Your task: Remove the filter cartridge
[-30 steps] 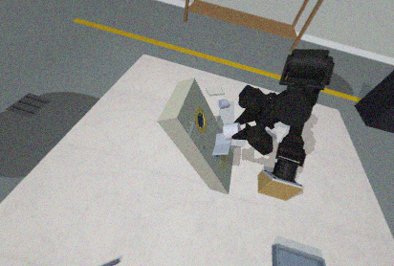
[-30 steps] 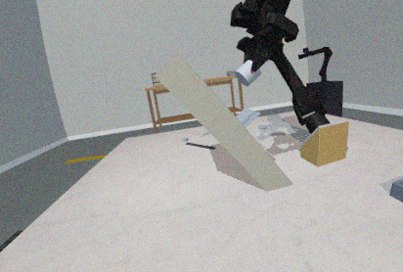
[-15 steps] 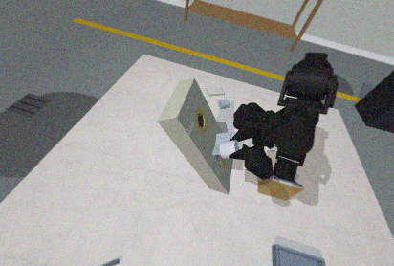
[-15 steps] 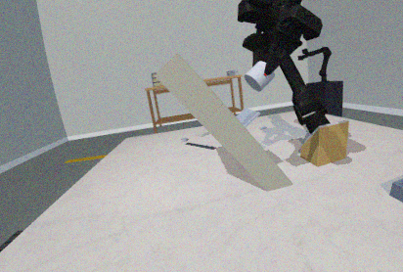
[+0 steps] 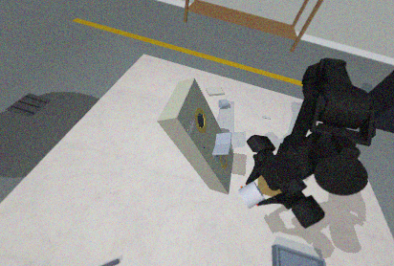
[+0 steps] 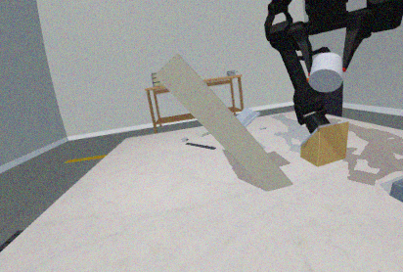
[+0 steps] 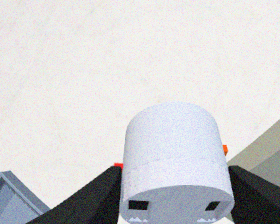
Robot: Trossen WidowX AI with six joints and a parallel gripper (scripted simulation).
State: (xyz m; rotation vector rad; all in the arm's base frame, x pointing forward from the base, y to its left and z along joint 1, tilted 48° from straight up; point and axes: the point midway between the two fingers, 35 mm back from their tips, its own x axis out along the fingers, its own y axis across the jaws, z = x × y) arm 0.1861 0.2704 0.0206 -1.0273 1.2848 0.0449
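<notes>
Now: the grey-blue tray 24 cm behind my gripper tip, 11 cm to the left of it and 25 cm below it. From my gripper tip the other things lie so: round filter cartridge (right at my gripper tip); grey-green service panel (12 cm ahead, 19 cm to the right, 10 cm below); flat white piece (11 cm ahead, 66 cm to the right, 26 cm below).
</notes>
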